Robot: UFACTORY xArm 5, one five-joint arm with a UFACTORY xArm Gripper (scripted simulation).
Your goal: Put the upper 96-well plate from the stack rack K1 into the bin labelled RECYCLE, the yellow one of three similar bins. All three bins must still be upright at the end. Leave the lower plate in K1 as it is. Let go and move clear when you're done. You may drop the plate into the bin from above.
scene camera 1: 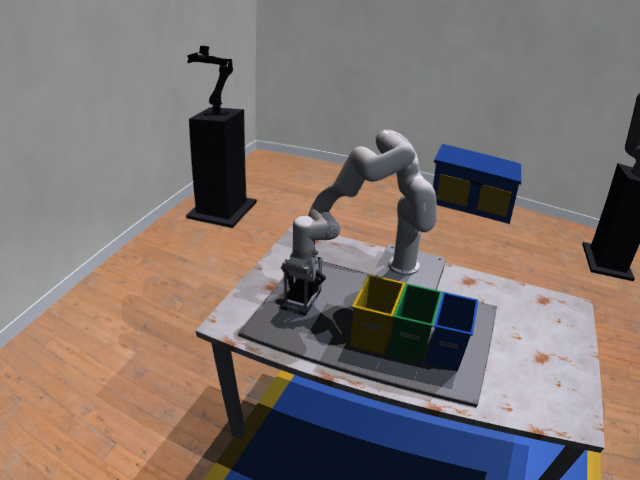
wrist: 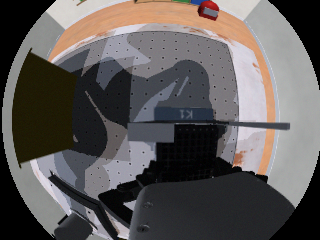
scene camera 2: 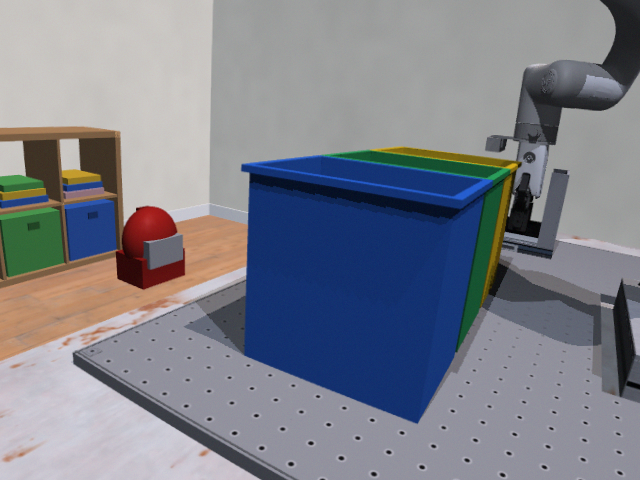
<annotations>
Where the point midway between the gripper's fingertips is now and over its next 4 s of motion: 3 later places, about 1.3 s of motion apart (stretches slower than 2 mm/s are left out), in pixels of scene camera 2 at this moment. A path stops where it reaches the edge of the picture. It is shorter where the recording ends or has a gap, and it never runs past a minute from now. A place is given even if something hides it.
My gripper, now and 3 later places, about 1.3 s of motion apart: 519,225; 521,215; 526,187; 532,156
</annotations>
